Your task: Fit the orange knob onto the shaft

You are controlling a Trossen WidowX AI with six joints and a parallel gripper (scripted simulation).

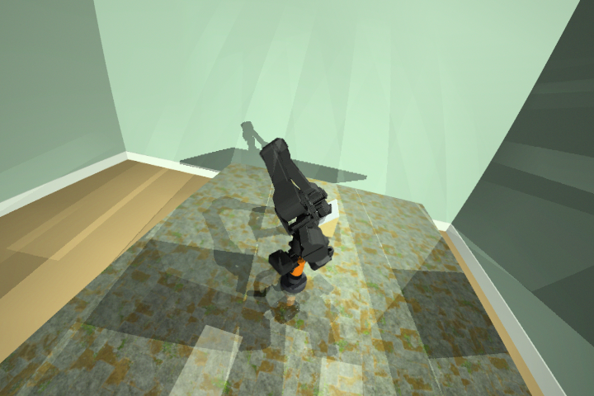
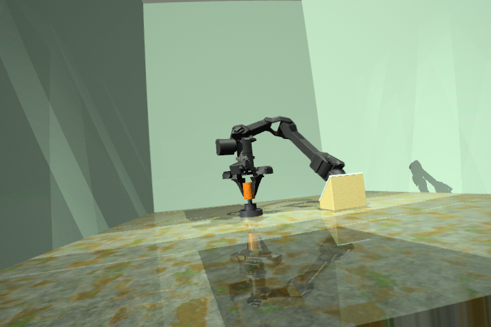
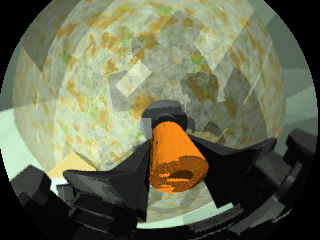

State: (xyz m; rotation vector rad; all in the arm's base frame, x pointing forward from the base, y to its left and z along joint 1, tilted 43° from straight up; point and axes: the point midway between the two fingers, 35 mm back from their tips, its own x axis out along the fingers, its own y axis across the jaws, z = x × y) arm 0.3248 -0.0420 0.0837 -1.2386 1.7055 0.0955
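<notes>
The orange knob lies 2 cm above my gripper tip. Also, from my gripper tip: D-shaped shaft: 4 cm below.
</notes>
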